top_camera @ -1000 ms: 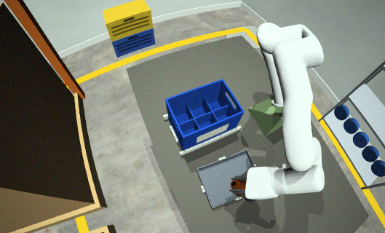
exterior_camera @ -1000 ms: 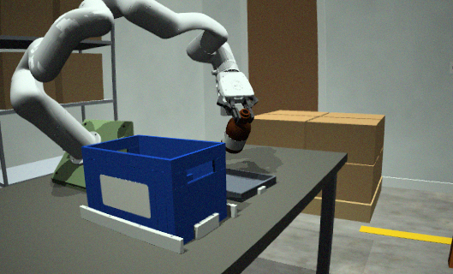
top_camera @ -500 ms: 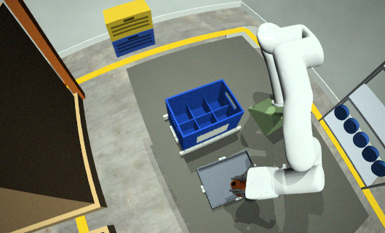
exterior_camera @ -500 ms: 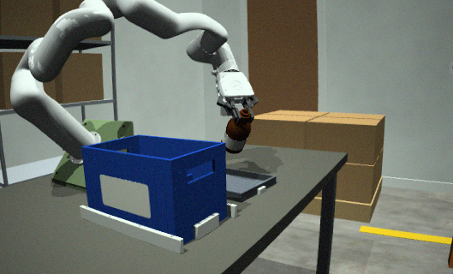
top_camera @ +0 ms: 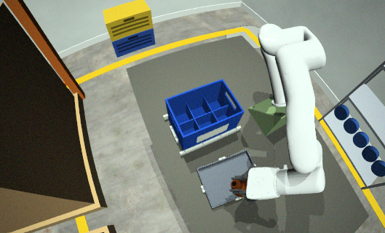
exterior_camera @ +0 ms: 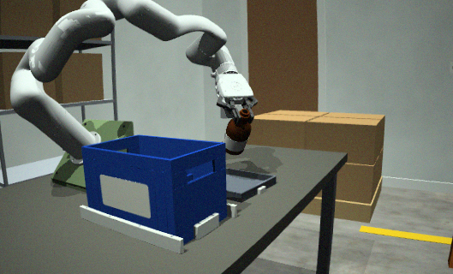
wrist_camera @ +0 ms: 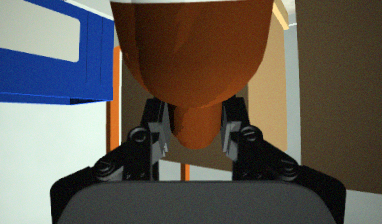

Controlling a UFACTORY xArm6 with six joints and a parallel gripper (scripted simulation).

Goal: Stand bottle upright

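Right now the brown bottle is 5 cm below my hand, 2 cm to the left of it and 2 cm behind it. The rest, counted from my hand: grey tray: 19 cm below, 5 cm behind, 4 cm to the right; blue crate: 33 cm to the right, 12 cm below, 9 cm behind.
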